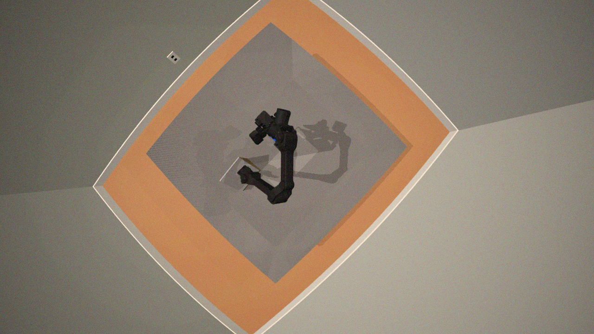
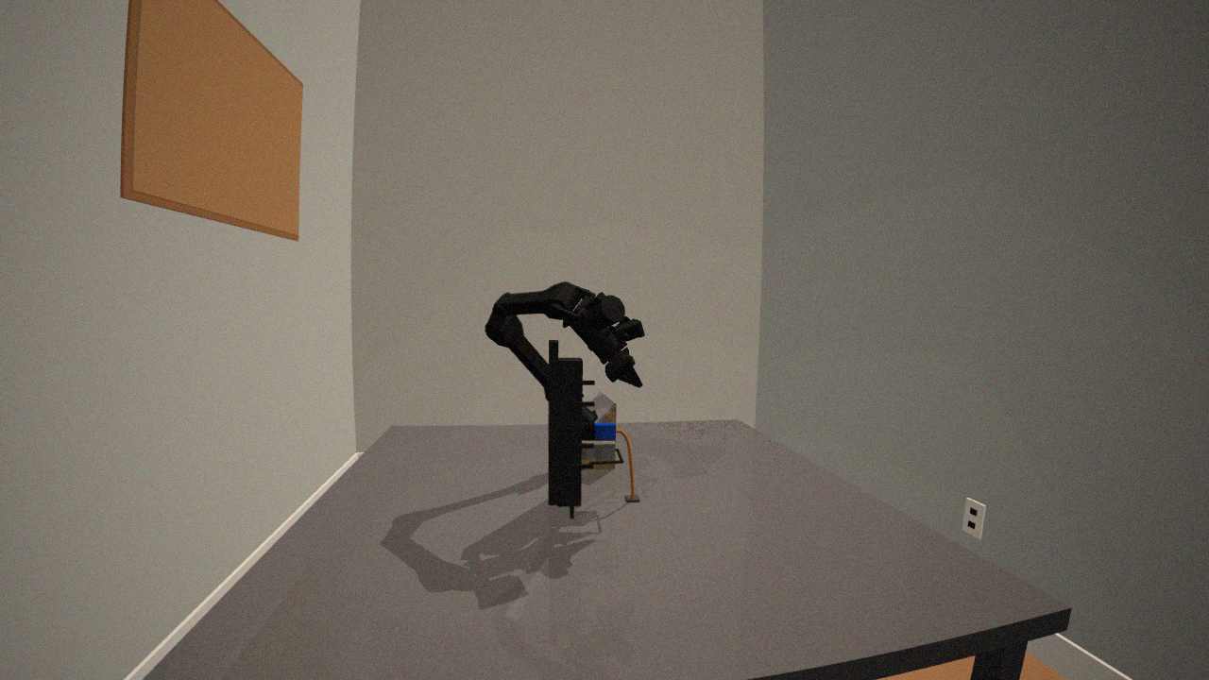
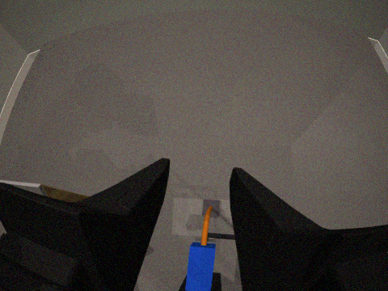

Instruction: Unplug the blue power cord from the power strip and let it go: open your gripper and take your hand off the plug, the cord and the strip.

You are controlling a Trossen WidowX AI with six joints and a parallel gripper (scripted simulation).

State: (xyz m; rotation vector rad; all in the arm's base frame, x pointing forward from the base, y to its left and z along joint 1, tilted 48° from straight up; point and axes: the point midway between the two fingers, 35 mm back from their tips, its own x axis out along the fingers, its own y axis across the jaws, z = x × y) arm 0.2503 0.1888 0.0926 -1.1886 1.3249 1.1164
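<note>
Right now the blue plug is 10 cm to the right of my gripper tip and 10 cm below it.
</note>
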